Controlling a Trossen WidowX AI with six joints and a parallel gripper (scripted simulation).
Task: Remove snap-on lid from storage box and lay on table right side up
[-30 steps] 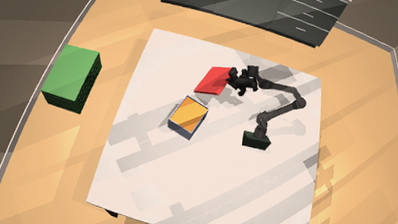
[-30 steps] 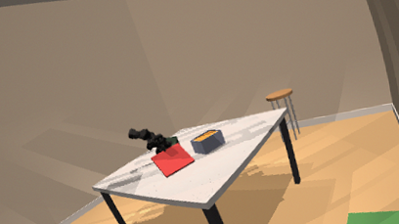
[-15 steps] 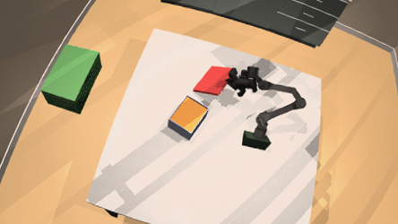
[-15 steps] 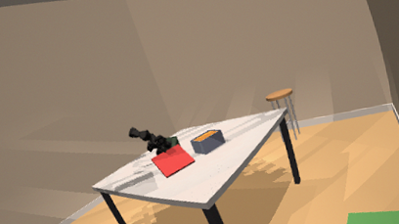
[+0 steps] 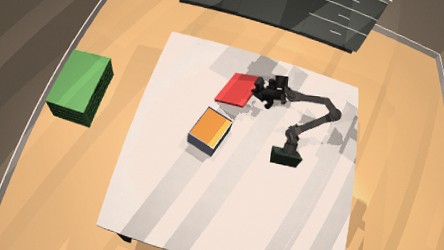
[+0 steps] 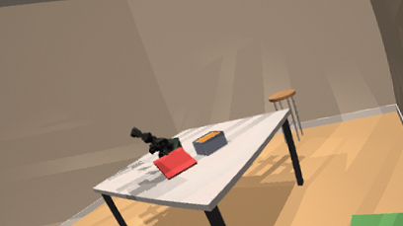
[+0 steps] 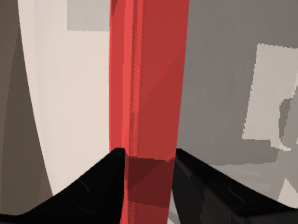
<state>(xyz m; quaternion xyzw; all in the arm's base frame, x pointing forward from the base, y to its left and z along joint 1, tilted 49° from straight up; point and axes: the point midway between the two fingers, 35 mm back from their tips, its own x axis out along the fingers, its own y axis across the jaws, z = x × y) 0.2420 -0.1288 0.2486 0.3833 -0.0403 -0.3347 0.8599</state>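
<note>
The red lid is 70 mm ahead of my gripper tip, 20 mm to the right of it and 40 mm below it. Also, from my gripper tip: grey storage box: 160 mm ahead, 280 mm to the left, 50 mm below.
</note>
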